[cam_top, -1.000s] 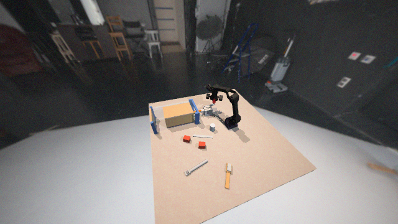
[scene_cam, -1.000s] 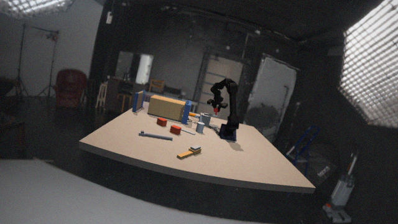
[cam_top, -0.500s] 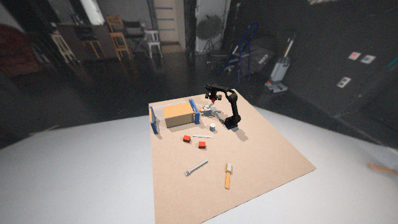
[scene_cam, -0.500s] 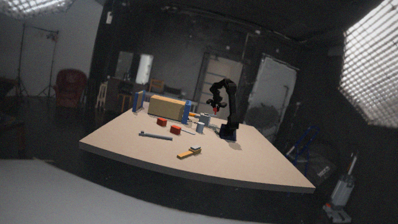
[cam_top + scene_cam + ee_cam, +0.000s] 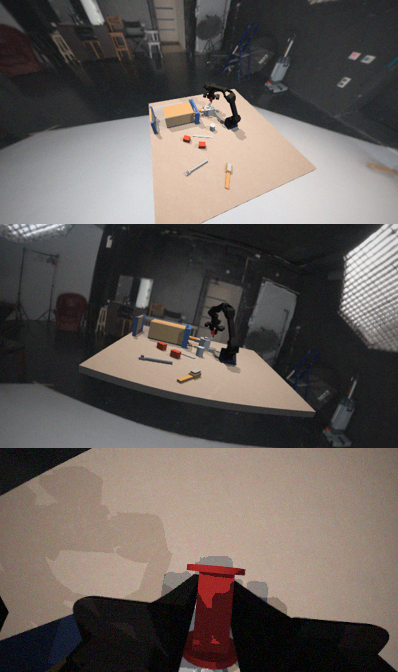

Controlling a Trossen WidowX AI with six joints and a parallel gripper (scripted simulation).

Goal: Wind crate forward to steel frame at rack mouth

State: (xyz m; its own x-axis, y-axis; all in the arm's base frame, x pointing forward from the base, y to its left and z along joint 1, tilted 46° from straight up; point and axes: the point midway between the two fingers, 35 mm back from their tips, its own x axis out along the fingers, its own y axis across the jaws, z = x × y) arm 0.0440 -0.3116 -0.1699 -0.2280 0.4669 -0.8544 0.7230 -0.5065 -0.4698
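Right now the winch handle is 4 cm ahead of my gripper tip, 3 cm to the left of it and 3 cm below it. From my gripper tip the other things lie so: grey winch 10 cm below, 8 cm ahead, 7 cm to the left; red knob 1 cm to the left, 1 cm ahead; blue steel frame 25 cm ahead, 4 cm to the left, 3 cm below.
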